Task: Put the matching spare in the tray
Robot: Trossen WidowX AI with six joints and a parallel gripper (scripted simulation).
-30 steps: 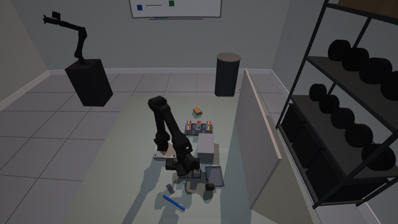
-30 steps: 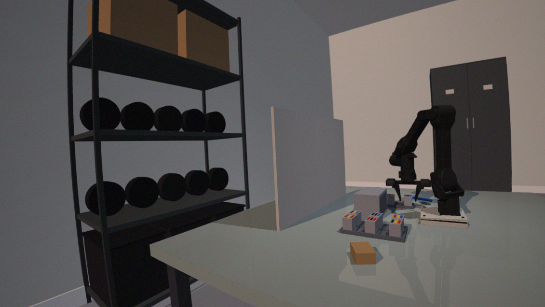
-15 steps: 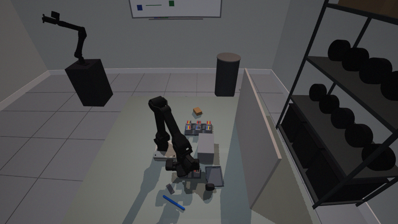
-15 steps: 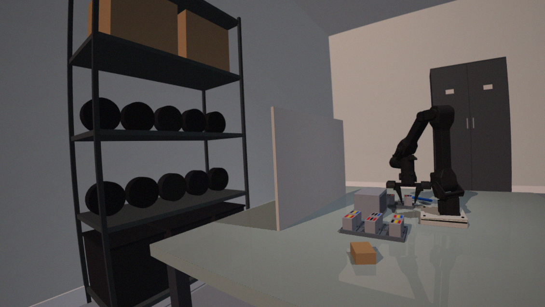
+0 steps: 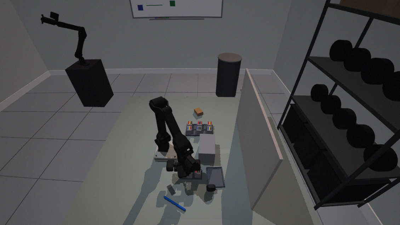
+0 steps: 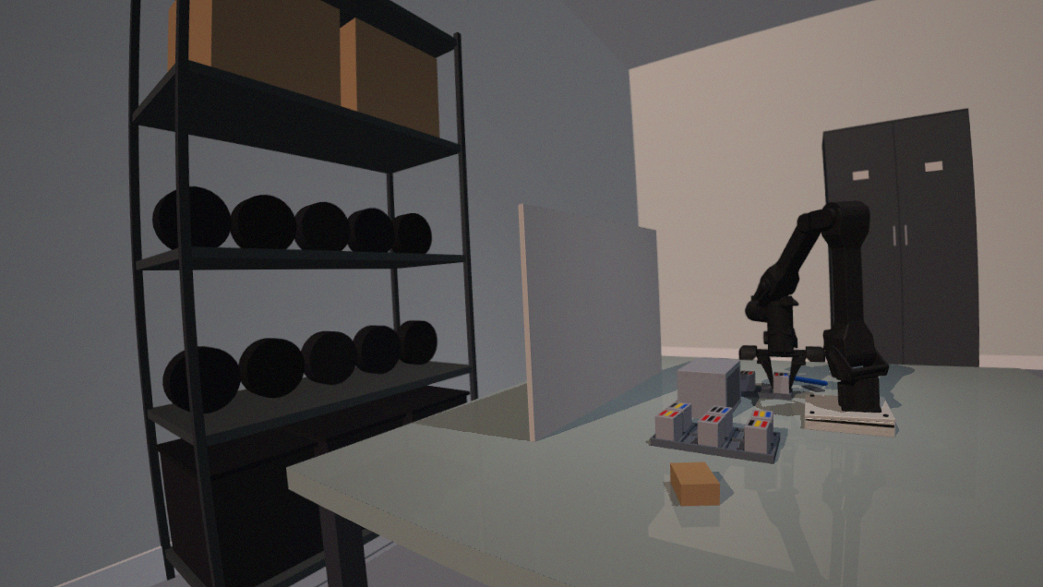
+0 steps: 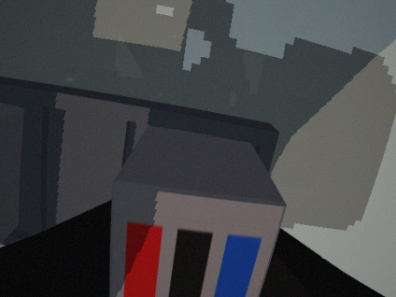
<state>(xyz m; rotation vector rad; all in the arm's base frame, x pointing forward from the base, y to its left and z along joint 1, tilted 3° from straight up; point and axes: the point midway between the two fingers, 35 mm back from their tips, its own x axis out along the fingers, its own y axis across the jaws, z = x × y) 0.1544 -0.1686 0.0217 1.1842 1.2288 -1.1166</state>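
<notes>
My gripper tip is now 40 mm short of the low grey holder and 10 mm above it. Also, from my gripper tip: black tape roll 160 mm ahead, 90 mm to the right, 10 mm above; dark tray 180 mm ahead, 10 mm to the right, 10 mm below; blue pen 170 mm to the right, 40 mm behind, 10 mm below.
</notes>
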